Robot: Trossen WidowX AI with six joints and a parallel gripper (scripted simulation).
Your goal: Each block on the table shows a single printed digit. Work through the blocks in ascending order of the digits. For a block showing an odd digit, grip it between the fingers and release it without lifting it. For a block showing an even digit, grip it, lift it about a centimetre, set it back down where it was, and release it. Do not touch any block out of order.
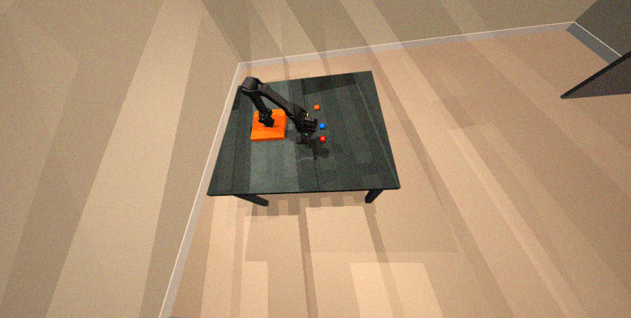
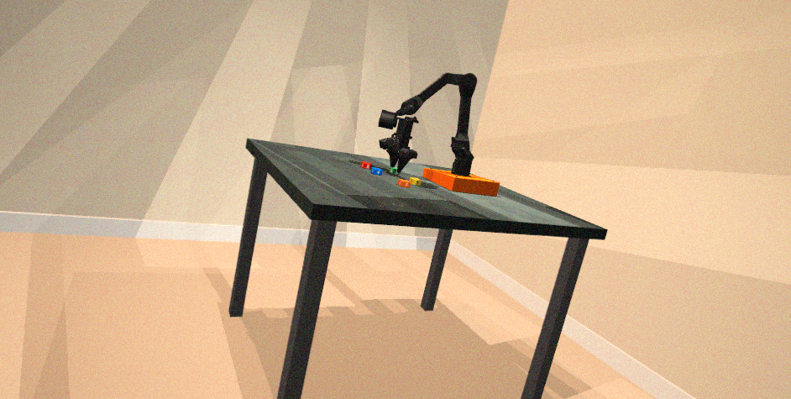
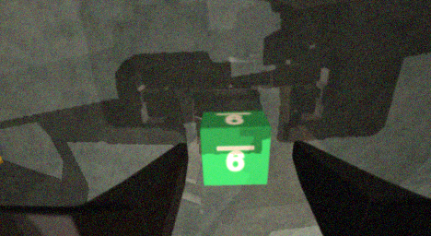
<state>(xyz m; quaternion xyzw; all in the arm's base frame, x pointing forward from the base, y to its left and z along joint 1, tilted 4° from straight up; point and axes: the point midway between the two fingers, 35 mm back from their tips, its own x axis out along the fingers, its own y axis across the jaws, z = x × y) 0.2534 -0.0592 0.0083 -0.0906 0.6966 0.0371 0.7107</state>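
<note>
The green block lies right at my gripper tip. From my gripper tip the other things lie so: red block: 12 cm ahead, 1 cm to the right; yellow block: 3 cm behind, 17 cm to the left; blue block: 10 cm ahead, 9 cm to the left.
</note>
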